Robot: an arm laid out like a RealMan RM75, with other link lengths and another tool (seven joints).
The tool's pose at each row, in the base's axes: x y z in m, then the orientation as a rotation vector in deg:
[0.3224 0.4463 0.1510 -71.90 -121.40 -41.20]
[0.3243 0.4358 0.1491 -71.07 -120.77 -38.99]
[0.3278 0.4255 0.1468 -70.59 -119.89 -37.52]
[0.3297 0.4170 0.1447 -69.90 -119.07 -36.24]
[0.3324 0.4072 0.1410 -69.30 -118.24 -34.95]
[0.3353 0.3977 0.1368 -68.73 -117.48 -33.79]
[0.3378 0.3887 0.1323 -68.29 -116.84 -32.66]
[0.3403 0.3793 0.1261 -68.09 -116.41 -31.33]
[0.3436 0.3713 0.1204 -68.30 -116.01 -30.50]
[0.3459 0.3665 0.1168 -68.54 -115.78 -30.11]
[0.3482 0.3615 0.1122 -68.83 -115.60 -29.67]
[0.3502 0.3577 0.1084 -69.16 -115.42 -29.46]
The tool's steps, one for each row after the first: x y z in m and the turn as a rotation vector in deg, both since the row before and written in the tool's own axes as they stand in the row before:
[-0.0083 -0.0030 -0.0063 1.96 0.52 0.54]
[-0.0090 -0.0016 -0.0063 1.33 0.64 0.63]
[-0.0072 -0.0023 -0.0048 1.28 0.73 0.44]
[-0.0094 -0.0024 -0.0049 1.26 0.68 0.50]
[-0.0096 -0.0021 -0.0045 1.15 0.63 0.44]
[-0.0094 -0.0022 -0.0039 1.06 0.47 0.44]
[-0.0108 -0.0025 -0.0030 1.06 0.15 0.52]
[-0.0099 -0.0011 -0.0027 0.53 0.03 0.57]
[-0.0062 -0.0003 -0.0016 0.19 -0.02 0.36]
[-0.0071 -0.0004 -0.0011 0.19 -0.09 0.38]
[-0.0057 0.0000 -0.0007 0.02 -0.06 0.33]

